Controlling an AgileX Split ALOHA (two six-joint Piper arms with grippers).
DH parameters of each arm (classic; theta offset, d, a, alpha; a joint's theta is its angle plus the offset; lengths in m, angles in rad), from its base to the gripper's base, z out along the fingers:
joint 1: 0 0.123 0 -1.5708
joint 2: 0.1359 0 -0.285 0
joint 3: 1.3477 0 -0.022 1.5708
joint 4: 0 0.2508 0 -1.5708
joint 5: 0 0 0.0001 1.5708
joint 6: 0 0.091 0 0
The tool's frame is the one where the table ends.
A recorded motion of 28 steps. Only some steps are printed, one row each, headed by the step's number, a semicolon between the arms.
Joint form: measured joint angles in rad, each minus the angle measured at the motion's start. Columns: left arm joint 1, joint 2, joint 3, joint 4, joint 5, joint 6; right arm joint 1, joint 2, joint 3, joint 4, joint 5, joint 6.
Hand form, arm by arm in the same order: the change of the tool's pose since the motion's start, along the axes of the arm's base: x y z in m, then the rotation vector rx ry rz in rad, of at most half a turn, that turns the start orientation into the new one. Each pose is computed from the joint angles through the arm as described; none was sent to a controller.
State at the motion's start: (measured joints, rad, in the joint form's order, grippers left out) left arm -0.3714 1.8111 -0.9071 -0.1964 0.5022 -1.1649; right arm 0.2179 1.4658 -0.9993 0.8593 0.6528 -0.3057
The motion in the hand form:
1: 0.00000 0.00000 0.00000 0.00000 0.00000 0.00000; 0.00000 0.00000 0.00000 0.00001 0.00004 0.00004
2: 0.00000 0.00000 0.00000 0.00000 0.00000 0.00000; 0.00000 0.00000 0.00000 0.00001 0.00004 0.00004
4: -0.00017 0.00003 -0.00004 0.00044 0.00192 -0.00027; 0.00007 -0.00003 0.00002 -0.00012 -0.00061 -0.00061
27: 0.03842 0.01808 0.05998 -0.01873 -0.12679 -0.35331; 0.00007 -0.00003 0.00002 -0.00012 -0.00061 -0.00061
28: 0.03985 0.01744 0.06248 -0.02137 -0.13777 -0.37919; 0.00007 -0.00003 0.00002 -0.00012 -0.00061 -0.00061
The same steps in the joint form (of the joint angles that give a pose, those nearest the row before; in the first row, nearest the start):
1: 0.0000 0.0000 0.0000 0.0000 0.0000 0.0000; 0.0000 0.0000 0.0000 0.0000 0.0001 0.0000
2: 0.0000 0.0000 0.0000 0.0000 0.0000 0.0000; 0.0000 0.0000 0.0000 0.0000 0.0001 0.0000
4: 0.0000 0.0000 0.0000 0.0000 0.0020 0.0000; 0.0000 0.0000 0.0000 0.0000 -0.0009 0.0000
27: 0.1195 -0.0424 -0.2126 -0.1268 0.2155 0.5385; 0.0000 0.0000 0.0000 0.0000 -0.0009 0.0000
28: 0.1210 -0.0424 -0.2224 -0.1381 0.2217 0.5727; 0.0000 0.0000 0.0000 0.0000 -0.0009 0.0000

